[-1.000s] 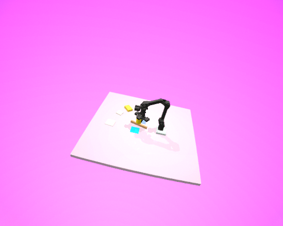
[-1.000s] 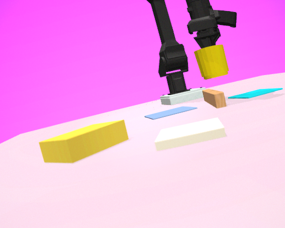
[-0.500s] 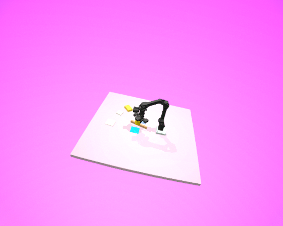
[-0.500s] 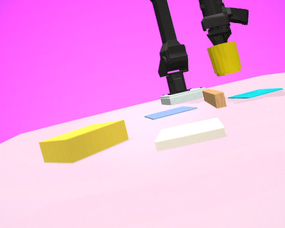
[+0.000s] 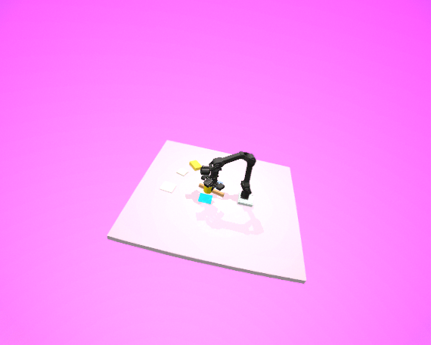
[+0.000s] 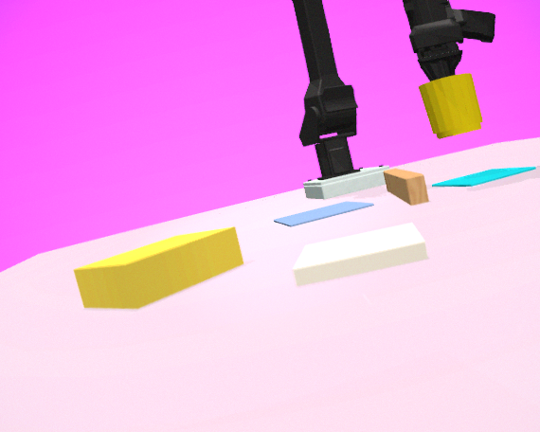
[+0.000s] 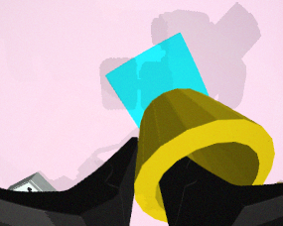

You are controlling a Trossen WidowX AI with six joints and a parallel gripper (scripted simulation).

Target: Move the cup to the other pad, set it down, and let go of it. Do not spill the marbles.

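Right now my gripper tip is 10 cm above the cyan pad, 3 cm short of it and 1 cm to the right of it. Also, from my gripper tip: yellow cup: 2 cm ahead, 1 cm to the right; pale blue pad: 20 cm to the right, 10 cm below, 1 cm behind; brown wooden block: 10 cm to the right, 9 cm below, 1 cm ahead.
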